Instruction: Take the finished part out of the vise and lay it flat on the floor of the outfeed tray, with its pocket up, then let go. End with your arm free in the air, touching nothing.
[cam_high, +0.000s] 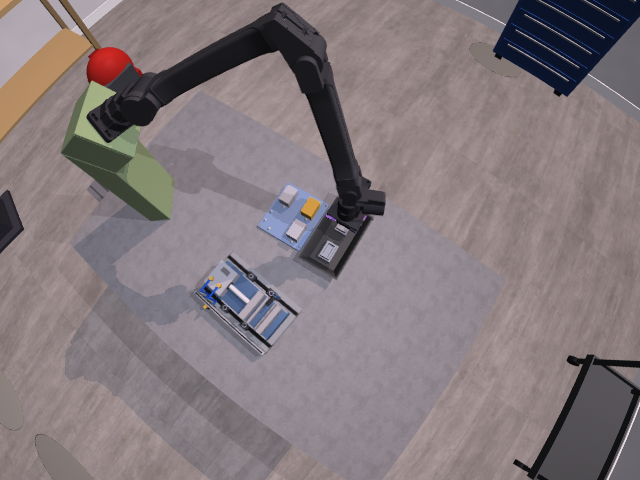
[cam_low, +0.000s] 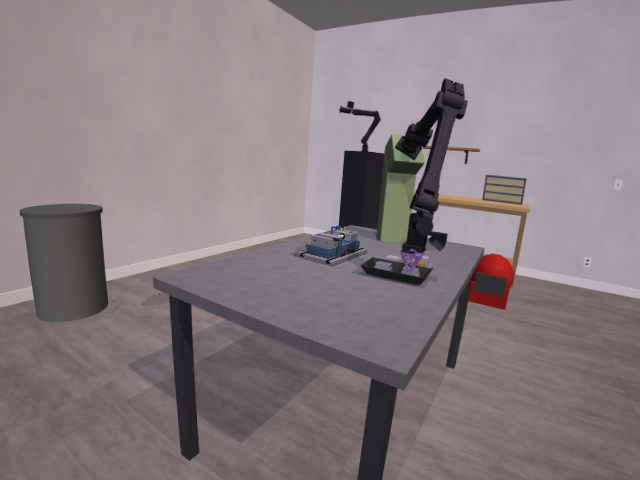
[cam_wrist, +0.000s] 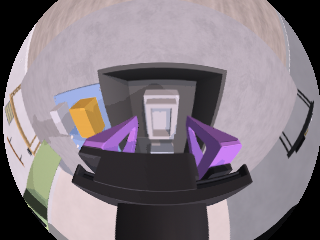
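Right now my hand is 120 mm past the orange block, 40 mm to the left of it and 20 mm above it. Round my hand: blue plate 150 mm behind, 100 mm to the right, 40 mm below.
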